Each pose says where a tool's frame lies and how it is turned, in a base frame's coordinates. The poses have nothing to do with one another.
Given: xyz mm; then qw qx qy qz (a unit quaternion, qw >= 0).
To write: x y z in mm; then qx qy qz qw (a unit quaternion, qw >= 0). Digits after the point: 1 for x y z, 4 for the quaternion.
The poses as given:
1: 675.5 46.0 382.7 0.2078 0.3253 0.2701 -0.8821
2: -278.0 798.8 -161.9 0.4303 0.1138 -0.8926 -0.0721
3: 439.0 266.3 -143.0 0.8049 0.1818 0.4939 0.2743
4: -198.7 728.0 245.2 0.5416 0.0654 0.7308 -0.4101
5: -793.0 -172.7 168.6 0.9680 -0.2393 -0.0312 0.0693
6: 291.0 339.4 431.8 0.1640 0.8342 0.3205 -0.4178
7: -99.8 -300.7 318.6 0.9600 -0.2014 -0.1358 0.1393
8: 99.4 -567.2 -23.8 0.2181 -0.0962 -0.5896 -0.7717
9: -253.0 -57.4 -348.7 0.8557 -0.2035 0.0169 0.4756
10: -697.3 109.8 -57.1 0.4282 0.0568 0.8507 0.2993
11: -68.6 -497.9 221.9 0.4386 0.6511 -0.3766 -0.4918
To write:
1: 675.5 46.0 382.7 0.3253 0.2701 -0.8821 0.2078
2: -278.0 798.8 -161.9 0.1138 -0.8926 -0.0721 0.4303
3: 439.0 266.3 -143.0 0.1818 0.4939 0.2743 0.8049
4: -198.7 728.0 245.2 0.0654 0.7308 -0.4101 0.5416
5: -793.0 -172.7 168.6 -0.2393 -0.0312 0.0693 0.9680
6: 291.0 339.4 431.8 0.8342 0.3205 -0.4178 0.1640
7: -99.8 -300.7 318.6 -0.2014 -0.1358 0.1393 0.9600
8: 99.4 -567.2 -23.8 -0.0962 -0.5896 -0.7717 0.2181
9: -253.0 -57.4 -348.7 -0.2035 0.0169 0.4756 0.8557
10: -697.3 109.8 -57.1 0.0568 0.8507 0.2993 0.4282
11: -68.6 -497.9 221.9 0.6511 -0.3766 -0.4918 0.4386
